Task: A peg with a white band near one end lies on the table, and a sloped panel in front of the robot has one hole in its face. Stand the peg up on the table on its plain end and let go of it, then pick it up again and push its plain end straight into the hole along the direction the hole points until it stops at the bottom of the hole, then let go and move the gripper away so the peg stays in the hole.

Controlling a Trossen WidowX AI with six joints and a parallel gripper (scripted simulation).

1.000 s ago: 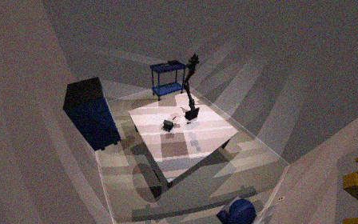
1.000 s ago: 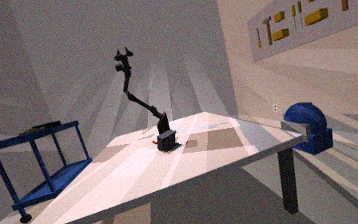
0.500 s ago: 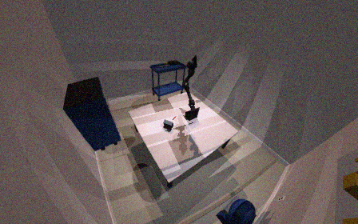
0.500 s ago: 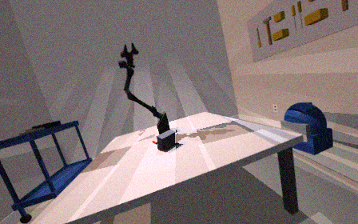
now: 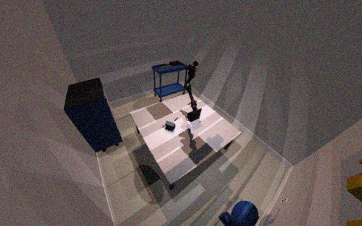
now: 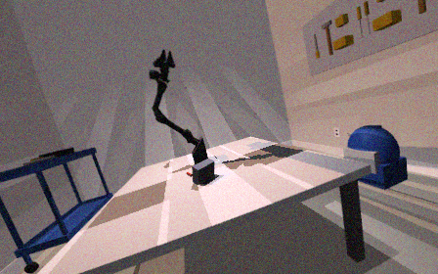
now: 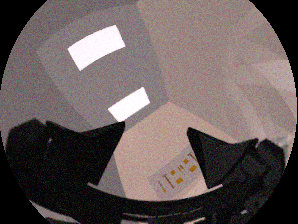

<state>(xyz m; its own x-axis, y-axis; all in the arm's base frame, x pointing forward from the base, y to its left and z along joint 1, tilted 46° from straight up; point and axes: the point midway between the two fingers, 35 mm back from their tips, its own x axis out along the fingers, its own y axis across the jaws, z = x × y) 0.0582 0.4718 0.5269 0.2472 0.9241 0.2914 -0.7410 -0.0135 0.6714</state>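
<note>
The red peg is 880 mm below my gripper tip, 150 mm ahead of it and 50 mm to the right of it. Round my gripper tip: sloped panel (840 mm below, 300 mm ahead, 50 mm to the left).
</note>
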